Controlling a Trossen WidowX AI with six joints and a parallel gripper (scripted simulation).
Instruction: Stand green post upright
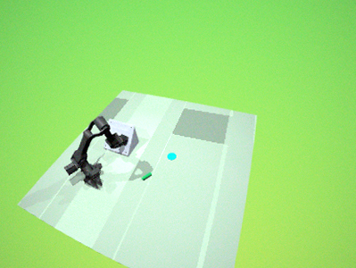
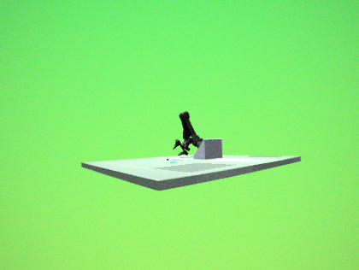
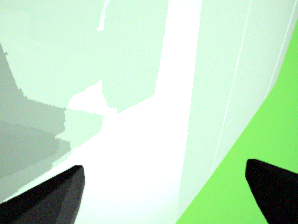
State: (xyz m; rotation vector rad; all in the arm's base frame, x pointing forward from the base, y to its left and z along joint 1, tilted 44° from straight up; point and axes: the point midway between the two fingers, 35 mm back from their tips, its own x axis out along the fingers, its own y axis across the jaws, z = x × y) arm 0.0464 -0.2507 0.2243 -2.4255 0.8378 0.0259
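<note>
My gripper tip is now 190 mm short of the green post, 210 mm to the right of it and 40 mm above it. The rest, counted from my gripper tip: cyan circle (260 mm ahead, 420 mm to the left, 50 mm below).
</note>
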